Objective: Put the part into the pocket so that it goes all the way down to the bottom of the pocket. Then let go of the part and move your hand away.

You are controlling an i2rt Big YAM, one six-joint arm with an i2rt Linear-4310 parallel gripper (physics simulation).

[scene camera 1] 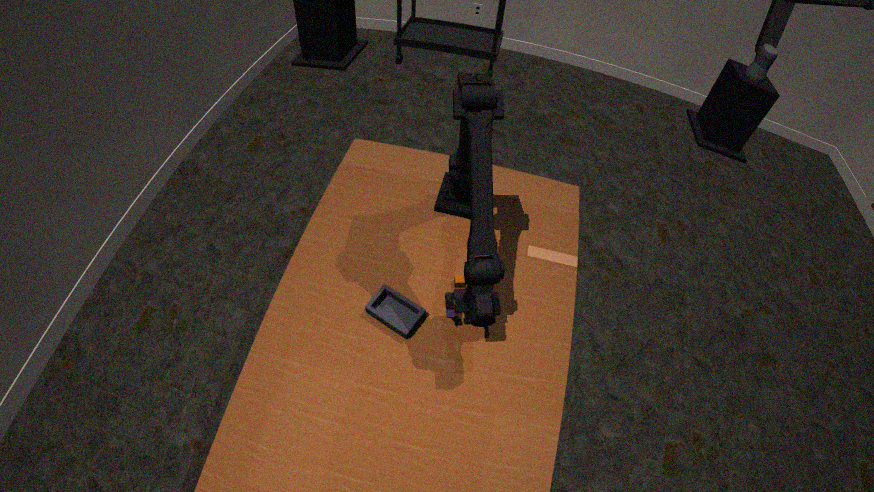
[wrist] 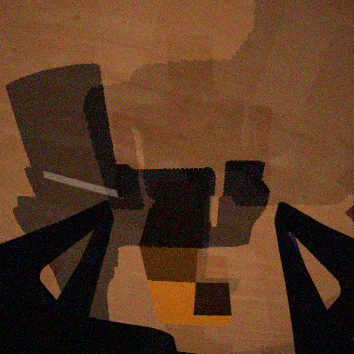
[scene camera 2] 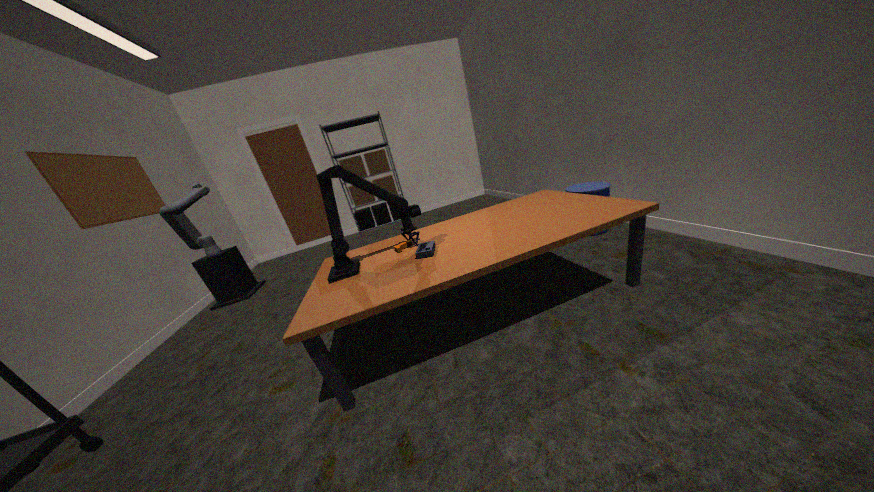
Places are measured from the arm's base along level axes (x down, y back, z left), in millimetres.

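Where they show: gripper, fingertip midpoint: (scene camera 1: 468, 315) (wrist: 191, 210) (scene camera 2: 412, 243); arm's base, origin of the base link: (scene camera 1: 463, 193) (scene camera 2: 344, 268).
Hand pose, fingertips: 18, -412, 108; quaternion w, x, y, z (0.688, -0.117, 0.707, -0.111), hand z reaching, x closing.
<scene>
Things, the pixels of their centre, and the offset from my fingertips, as dx, dy, dz. Level surfaces: height alone.
- orange block, body centre: (wrist: 194, 278) (scene camera 1: 466, 294) (scene camera 2: 404, 246) -4, +59, -21
- dark grey rectangular tray, body centre: (scene camera 1: 395, 311) (scene camera 2: 425, 249) -7, -47, -196
- wooden table, its level: dx +11
The part, an orange block (scene camera 1: 459, 281) (scene camera 2: 399, 246) (wrist: 172, 302) with a dark square patch at one corner, lies on the table, much of it in shadow in the wrist view. My gripper (scene camera 1: 469, 322) (scene camera 2: 411, 237) (wrist: 191, 210) is open and empty. It hangs above the table near the part; in the wrist view the part shows between and below the two fingers. The arm hides some of the part in scene camera 1. The pocket, a dark grey rectangular tray (scene camera 1: 387, 323) (scene camera 2: 422, 254), lies apart from the part, to the left of the gripper in scene camera 1.
The wooden table (scene camera 1: 342, 415) (scene camera 2: 519, 226) carries the arm's base (scene camera 1: 452, 196) (scene camera 2: 343, 270). A pale strip (scene camera 1: 552, 256) (wrist: 80, 184) shows on the table, right of the arm in scene camera 1. Dark arm shadows cross the table around the part and pocket.
</scene>
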